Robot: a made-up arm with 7 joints. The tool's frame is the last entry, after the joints. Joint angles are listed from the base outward.
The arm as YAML. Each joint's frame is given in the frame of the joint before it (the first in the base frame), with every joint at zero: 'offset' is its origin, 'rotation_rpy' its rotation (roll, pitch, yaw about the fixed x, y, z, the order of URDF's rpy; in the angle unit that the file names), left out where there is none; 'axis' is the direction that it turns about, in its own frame. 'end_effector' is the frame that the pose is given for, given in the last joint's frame.
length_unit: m
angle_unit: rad
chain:
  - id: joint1
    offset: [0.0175, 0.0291, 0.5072]
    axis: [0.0, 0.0, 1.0]
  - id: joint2
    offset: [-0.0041, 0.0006, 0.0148]
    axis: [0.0, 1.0, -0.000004]
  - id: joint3
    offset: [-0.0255, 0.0, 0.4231]
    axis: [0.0, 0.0, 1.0]
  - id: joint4
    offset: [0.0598, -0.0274, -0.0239]
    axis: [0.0, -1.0, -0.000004]
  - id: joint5
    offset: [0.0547, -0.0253, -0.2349]
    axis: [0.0, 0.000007, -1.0]
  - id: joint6
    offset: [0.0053, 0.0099, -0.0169]
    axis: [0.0, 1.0, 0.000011]
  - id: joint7
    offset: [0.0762, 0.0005, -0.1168]
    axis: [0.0, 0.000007, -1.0]
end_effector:
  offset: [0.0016, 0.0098, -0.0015]
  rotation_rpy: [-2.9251, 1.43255, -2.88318]
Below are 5 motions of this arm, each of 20 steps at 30 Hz.
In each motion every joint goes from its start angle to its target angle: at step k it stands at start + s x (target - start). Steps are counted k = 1, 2, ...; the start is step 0. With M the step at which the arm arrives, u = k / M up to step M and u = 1 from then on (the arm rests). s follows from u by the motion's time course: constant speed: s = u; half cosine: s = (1 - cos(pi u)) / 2; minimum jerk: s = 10 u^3 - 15 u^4 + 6 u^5.
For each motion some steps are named. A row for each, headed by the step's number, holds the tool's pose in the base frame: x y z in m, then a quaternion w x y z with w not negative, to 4 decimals.
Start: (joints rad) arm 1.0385 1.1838 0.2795 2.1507 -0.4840 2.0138 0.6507
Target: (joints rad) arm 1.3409 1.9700 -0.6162 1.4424 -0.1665 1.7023 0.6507
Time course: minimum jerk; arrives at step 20
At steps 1, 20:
1: 0.3108 0.5167 0.4076 0.3812 -0.5354 0.7404 -0.1409
20: 0.3066 0.1347 0.1867 0.0692 -0.5932 0.4774 -0.6445

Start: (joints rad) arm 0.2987 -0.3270 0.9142 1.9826 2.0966 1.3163 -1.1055
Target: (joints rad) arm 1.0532 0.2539 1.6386 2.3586 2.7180 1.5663 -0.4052
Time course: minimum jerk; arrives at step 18
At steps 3, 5, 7, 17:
3: -0.1216 0.2731 1.1869 0.1412 0.0979 -0.0562 0.9835
5: -0.1298 0.2649 1.1962 0.0312 0.1408 -0.0107 0.9895
7: -0.1346 0.2490 1.2122 0.1539 -0.1986 -0.0632 -0.9659
17: -0.0494 0.2640 1.2485 0.8151 -0.2754 -0.2348 -0.4523

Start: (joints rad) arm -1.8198 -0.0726 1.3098 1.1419 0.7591 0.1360 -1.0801
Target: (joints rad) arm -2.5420 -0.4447 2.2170 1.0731 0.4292 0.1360 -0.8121
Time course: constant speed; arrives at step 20
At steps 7, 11, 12, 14, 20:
7: 0.4380 -0.1455 0.8531 0.8854 -0.1956 0.3878 -0.1657
11: 0.4726 -0.1195 0.8217 0.8629 -0.2287 0.4242 -0.1518
12: 0.4813 -0.1143 0.8116 0.8567 -0.2357 0.4344 -0.1477
14: 0.4981 -0.1054 0.7891 0.8435 -0.2480 0.4559 -0.1385
20: 0.5411 -0.0908 0.7049 0.7999 -0.2692 0.5263 -0.1032

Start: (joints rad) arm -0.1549 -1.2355 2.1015 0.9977 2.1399 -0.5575 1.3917
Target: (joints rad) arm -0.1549 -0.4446 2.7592 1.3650 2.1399 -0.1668 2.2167
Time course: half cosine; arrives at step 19
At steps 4, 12, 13, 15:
4: -0.1633 0.4271 0.5576 0.5324 0.7282 0.4118 0.1291
12: -0.3130 0.4258 0.5816 0.2149 0.6325 0.7014 -0.2486
13: -0.3341 0.4182 0.5974 0.1750 0.6028 0.7191 -0.2982
15: -0.3672 0.4016 0.6307 0.1111 0.5446 0.7396 -0.3795

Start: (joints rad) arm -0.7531 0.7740 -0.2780 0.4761 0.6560 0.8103 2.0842
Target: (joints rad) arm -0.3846 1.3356 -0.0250 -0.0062 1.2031 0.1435 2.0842
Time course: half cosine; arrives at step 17
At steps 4, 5, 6, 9, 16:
4: 0.0898 -0.1705 0.3940 0.4989 -0.4415 -0.0289 0.7452
5: 0.0860 -0.1597 0.3878 0.4937 -0.4213 -0.0207 0.7605
6: 0.0803 -0.1478 0.3824 0.4854 -0.3972 -0.0104 0.7788
9: 0.0534 -0.1147 0.3780 0.4354 -0.3073 0.0281 0.8457
16: 0.0094 -0.0976 0.4149 0.2739 -0.1421 0.0870 0.9472

